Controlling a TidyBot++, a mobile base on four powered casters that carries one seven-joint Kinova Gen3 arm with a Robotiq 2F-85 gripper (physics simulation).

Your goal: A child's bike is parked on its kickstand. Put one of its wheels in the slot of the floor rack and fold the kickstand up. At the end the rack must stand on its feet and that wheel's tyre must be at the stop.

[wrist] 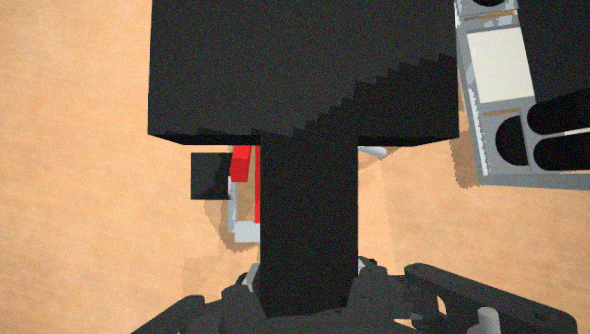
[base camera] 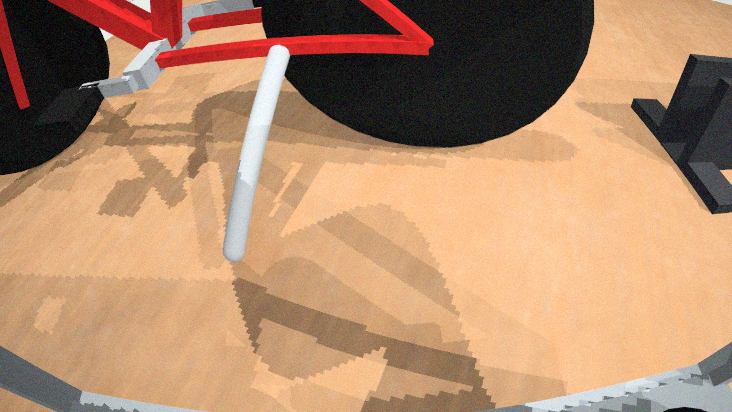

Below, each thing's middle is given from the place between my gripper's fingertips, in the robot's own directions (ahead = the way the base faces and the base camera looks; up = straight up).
Labels:
Right now my hand is 11 cm past the kickstand [base camera: 265, 101], 11 cm to the left of it and 38 cm above it. Also, from my hand: front wheel [base camera: 54, 52]: 7 cm ahead, 39 cm to the left, 31 cm below; rear wheel [base camera: 486, 76]: 1 cm behind, 30 cm to the right, 30 cm below.

